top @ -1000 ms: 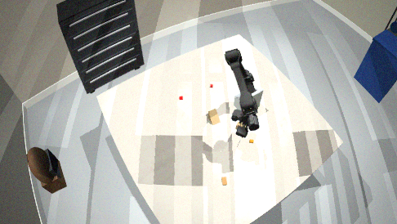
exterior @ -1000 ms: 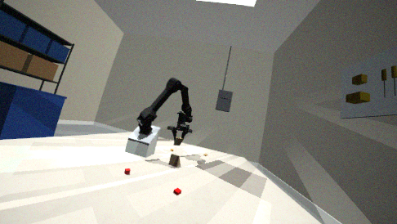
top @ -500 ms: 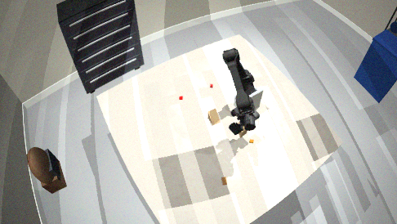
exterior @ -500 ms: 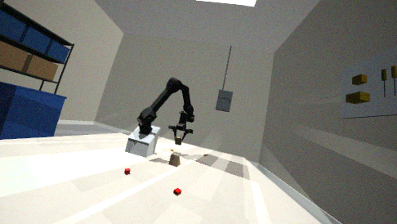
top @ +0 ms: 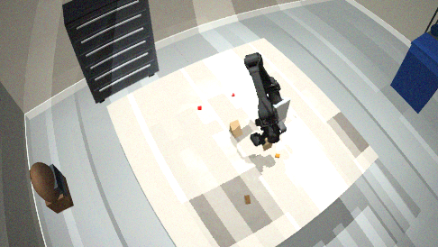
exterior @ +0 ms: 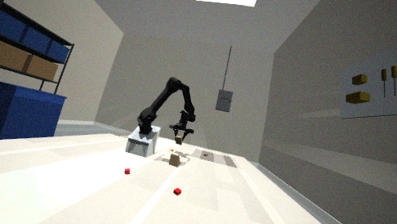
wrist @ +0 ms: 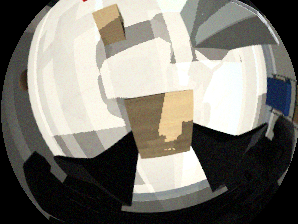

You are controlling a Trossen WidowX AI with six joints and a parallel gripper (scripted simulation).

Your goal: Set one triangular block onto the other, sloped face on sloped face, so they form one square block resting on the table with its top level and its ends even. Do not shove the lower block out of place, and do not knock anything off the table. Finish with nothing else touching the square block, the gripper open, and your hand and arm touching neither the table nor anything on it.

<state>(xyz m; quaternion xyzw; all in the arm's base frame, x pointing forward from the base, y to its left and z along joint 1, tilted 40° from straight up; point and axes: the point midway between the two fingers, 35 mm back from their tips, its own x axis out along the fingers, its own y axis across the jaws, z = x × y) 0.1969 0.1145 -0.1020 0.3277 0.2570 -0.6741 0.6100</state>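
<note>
The small yellow piece is 100 mm below my gripper tip, 60 mm to the left of it and 50 mm behind it. From my gripper tip the other things lie so: tan triangular block 10 mm to the left, 10 mm above.
</note>
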